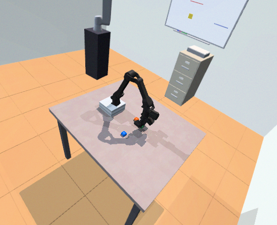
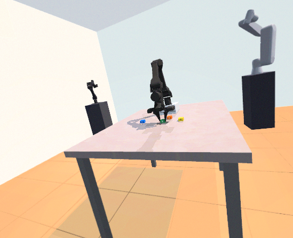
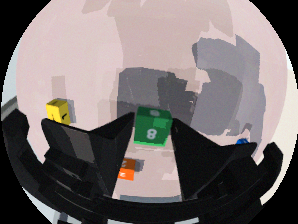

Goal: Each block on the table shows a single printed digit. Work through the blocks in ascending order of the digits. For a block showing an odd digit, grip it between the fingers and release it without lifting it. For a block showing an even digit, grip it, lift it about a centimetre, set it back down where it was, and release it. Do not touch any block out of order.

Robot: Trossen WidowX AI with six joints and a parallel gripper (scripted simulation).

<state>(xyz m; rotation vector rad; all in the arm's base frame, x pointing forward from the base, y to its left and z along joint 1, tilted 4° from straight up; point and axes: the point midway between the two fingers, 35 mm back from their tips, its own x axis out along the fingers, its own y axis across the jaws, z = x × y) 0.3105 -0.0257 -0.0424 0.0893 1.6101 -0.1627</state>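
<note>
The green block lies 10 mm behind my gripper tip. Also, from my gripper tip: yellow block 130 mm to the left; then blue block 170 mm to the right, 70 mm behind; then orange block 90 mm behind, 40 mm to the left.
</note>
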